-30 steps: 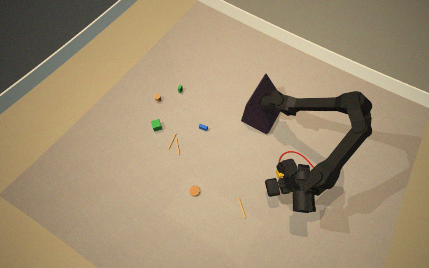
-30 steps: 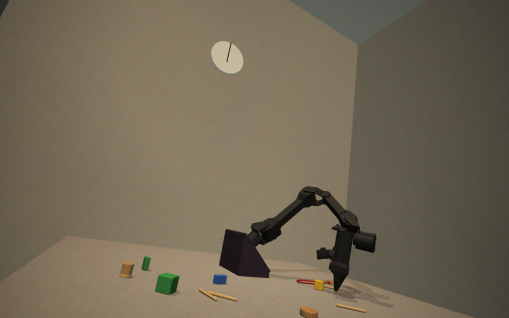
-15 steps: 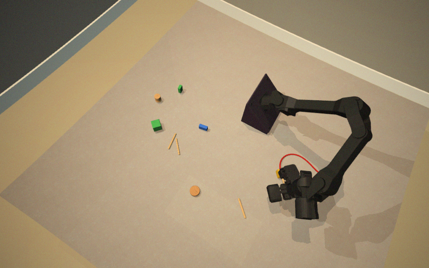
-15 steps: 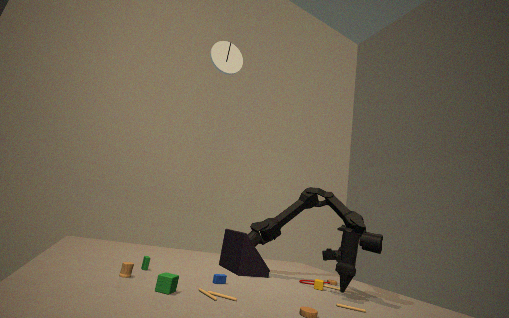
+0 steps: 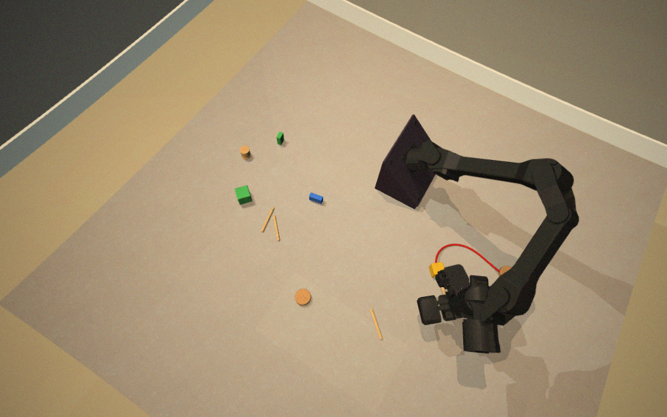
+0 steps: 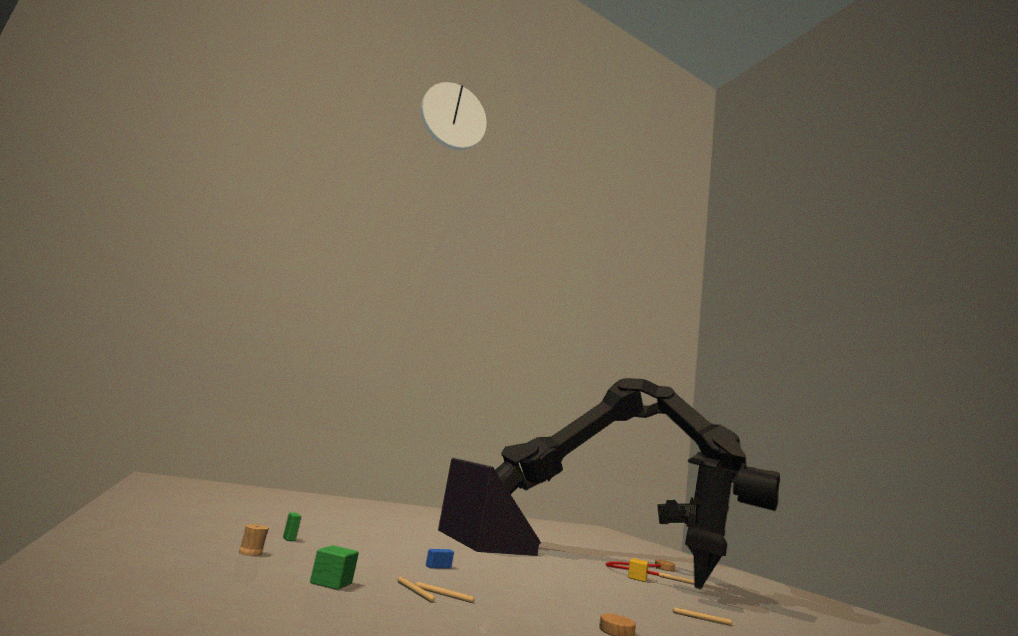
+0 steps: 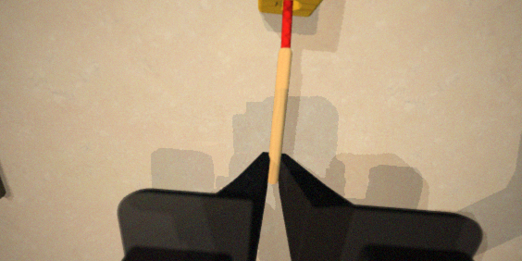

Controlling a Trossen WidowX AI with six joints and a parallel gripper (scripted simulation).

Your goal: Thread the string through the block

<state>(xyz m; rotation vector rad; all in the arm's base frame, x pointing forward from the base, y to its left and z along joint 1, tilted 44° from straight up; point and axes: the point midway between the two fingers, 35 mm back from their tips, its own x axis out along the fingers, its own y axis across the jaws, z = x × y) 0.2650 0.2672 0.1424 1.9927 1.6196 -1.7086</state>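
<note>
My gripper tip is now 7 cm past the yellow wooden block, 7 cm to the left of it and 1 cm below it. Also, from my gripper tip: green cube: 7 cm ahead, 62 cm to the right, 1 cm above; then blue block: 5 cm behind, 45 cm to the right; then thin stick: 3 cm behind, 3 cm to the right, 1 cm above.
</note>
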